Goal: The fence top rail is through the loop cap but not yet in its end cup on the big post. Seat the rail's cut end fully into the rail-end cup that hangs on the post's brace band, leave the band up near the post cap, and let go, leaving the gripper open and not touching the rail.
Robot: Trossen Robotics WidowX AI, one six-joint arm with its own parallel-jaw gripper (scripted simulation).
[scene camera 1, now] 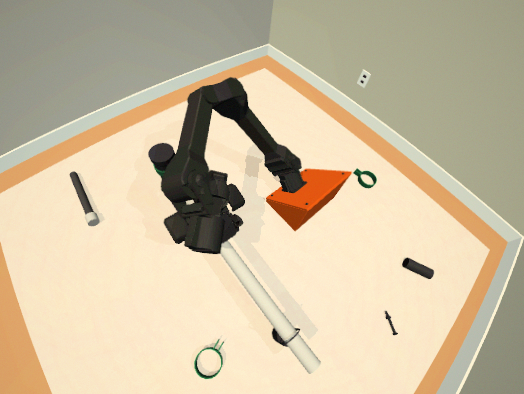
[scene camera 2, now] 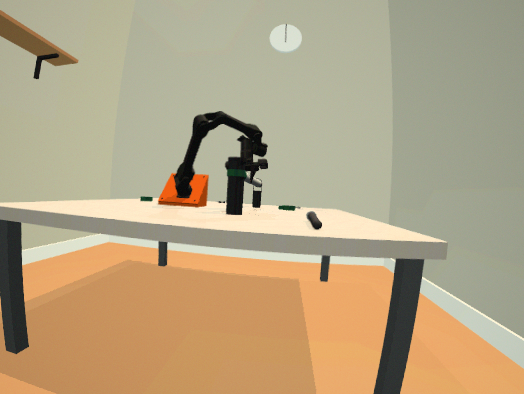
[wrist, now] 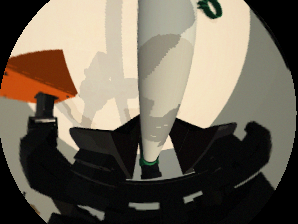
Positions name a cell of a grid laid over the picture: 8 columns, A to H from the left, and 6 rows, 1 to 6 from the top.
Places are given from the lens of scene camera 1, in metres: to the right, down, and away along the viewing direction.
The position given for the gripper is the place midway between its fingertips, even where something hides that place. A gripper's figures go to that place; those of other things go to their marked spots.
gripper (scene camera 1: D4): -0.16, 0.06, 0.60
top rail (scene camera 1: D5): -0.01, 0.21, 0.49
